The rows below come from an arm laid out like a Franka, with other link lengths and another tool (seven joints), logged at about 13 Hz.
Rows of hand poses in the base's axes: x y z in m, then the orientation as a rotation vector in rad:
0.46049, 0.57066, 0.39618, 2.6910, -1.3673, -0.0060
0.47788, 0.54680, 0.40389, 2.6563, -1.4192, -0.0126
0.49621, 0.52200, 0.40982, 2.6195, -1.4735, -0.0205
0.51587, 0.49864, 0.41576, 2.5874, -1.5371, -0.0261
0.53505, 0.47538, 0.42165, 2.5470, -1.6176, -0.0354
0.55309, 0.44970, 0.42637, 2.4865, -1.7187, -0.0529
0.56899, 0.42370, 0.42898, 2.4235, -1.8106, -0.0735
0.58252, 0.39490, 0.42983, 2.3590, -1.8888, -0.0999
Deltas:
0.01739, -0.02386, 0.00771, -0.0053, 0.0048, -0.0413
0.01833, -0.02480, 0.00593, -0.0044, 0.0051, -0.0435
0.01966, -0.02336, 0.00594, 0.0035, -0.0014, -0.0474
0.01918, -0.02326, 0.00589, 0.0073, -0.0018, -0.0598
0.01804, -0.02568, 0.00472, 0.0075, 0.0031, -0.0784
0.01590, -0.02600, 0.00261, 0.0065, 0.0067, -0.0742
0.01353, -0.02880, 0.00085, 0.0048, 0.0134, -0.0677

